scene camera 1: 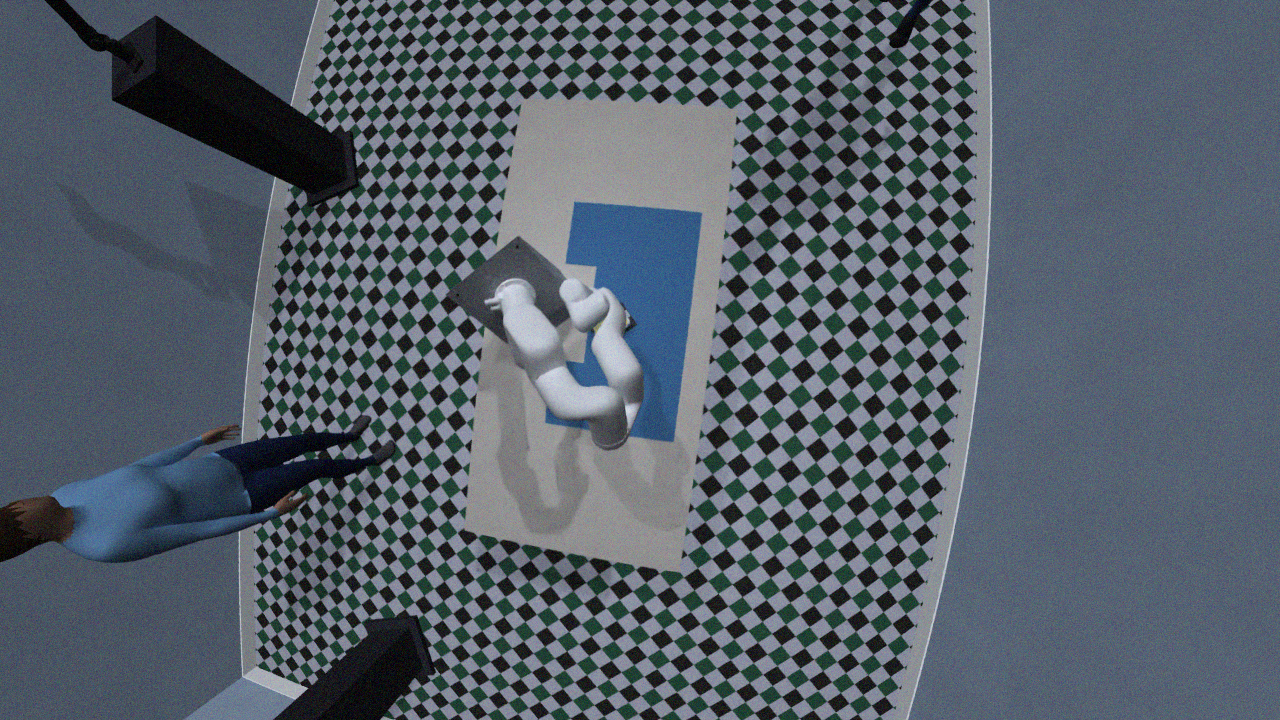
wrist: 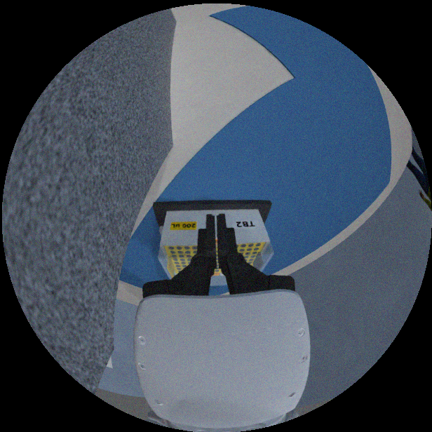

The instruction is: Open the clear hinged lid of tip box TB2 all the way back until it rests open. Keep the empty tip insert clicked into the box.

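Pixels of known places: arm's base, origin of its link: (scene camera 1: 515, 296).
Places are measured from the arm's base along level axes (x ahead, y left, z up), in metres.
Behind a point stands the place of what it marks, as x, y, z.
Observation:
Tip box TB2 (wrist: 172, 236) stands on the blue mat in the wrist view, its pale wall bearing a yellow 200 uL label and the letters TB2. Its yellow insert (wrist: 251, 250) with rows of round holes sits in the box. Clear plastic of the lid (wrist: 268, 252) shows beside the insert; its exact angle is hard to tell. My gripper (wrist: 215, 224) is shut and empty, its black fingers together in front of the middle of the box. In the scene view the arm hides the gripper and most of the box.
A dark strip (wrist: 161, 209) runs along the box's labelled side. The blue mat (scene camera 1: 640, 246) @[0.418, 0.137, -0.265] (wrist: 330, 125) lies on the pale table (scene camera 1: 626, 147) @[0.464, 0.549, -0.268]. The arm's grey base plate (scene camera 1: 483, 277) @[-0.049, 0.056, 0.087] is left of the mat. A person (scene camera 1: 134, 505) stands left, beyond the table; dark pillars (scene camera 1: 232, 102) stand farther out.

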